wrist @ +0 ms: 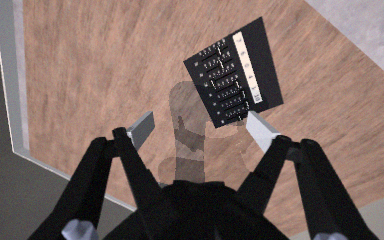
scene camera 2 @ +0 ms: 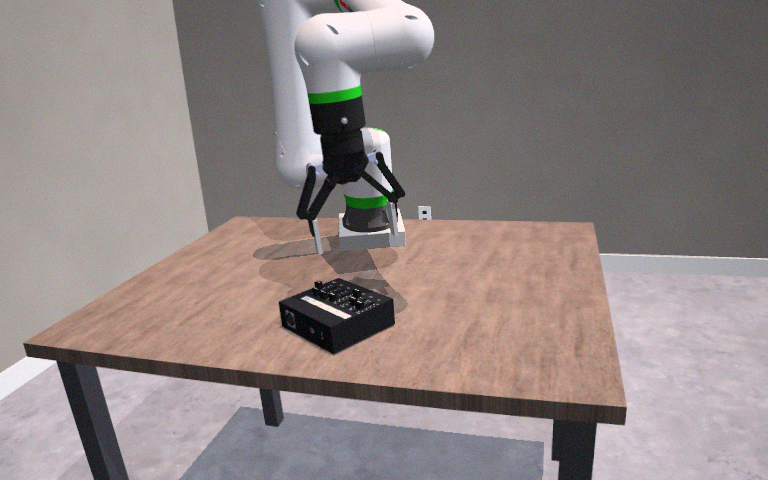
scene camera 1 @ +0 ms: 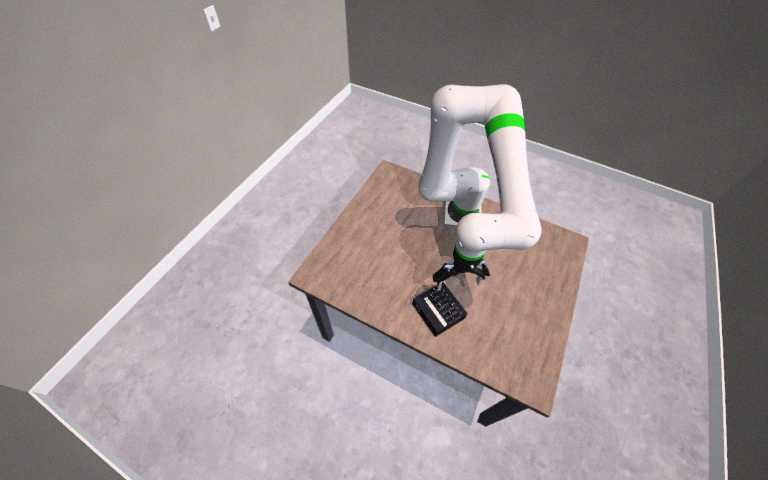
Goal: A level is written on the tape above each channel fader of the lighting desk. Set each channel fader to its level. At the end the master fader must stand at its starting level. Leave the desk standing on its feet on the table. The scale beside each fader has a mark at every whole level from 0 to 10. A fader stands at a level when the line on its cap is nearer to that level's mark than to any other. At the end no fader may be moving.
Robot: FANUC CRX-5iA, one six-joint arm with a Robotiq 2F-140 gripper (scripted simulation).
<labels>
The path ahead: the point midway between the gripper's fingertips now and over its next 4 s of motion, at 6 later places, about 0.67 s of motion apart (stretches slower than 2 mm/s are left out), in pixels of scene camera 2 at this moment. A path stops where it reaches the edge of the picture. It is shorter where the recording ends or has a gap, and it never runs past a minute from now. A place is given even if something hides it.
The gripper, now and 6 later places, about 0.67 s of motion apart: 357,242; 366,245; 363,244; 340,237; 328,233; 323,258; 320,282
</labels>
